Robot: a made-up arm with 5 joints.
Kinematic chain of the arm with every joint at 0, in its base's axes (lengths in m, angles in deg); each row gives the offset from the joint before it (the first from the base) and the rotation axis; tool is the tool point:
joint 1: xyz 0 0 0.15 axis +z
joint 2: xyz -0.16 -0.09 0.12 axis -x
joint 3: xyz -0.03 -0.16 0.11 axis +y
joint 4: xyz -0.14 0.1 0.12 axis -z
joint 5: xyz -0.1 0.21 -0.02 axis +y
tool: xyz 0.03 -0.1 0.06
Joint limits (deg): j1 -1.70..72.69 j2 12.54..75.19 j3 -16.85..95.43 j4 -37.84..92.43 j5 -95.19..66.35
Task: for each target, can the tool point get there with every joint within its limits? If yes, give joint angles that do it. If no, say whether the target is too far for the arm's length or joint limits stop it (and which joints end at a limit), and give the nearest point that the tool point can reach.
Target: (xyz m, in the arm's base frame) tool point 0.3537 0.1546 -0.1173
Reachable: no: joint limits stop it (at a limit: joint 1, joint 2, joint 3) | nearest point -0.0191 0.1495 0.2140 | short by 0.499 m
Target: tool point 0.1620 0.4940 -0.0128
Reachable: no: joint limits stop it (at a limit: joint 1, joint 2, joint 3) | nearest point -0.0280 0.2597 0.2510 | short by 0.401 m
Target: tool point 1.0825 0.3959 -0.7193
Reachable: no: too far | nearest point -0.0155 0.1843 0.2223 | short by 1.462 m
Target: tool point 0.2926 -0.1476 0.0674
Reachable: no: joint limits stop it (at a limit: joint 1, joint 2, joint 3, joint 4) | nearest point -0.0638 -0.0360 0.2115 | short by 0.400 m
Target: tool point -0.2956 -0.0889 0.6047
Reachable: yes | joints 32.47 24.73 35.07 -22.15 5.74
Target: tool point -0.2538 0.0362 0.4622
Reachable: yes | joints 51.69 51.43 67.30 -5.23 9.56
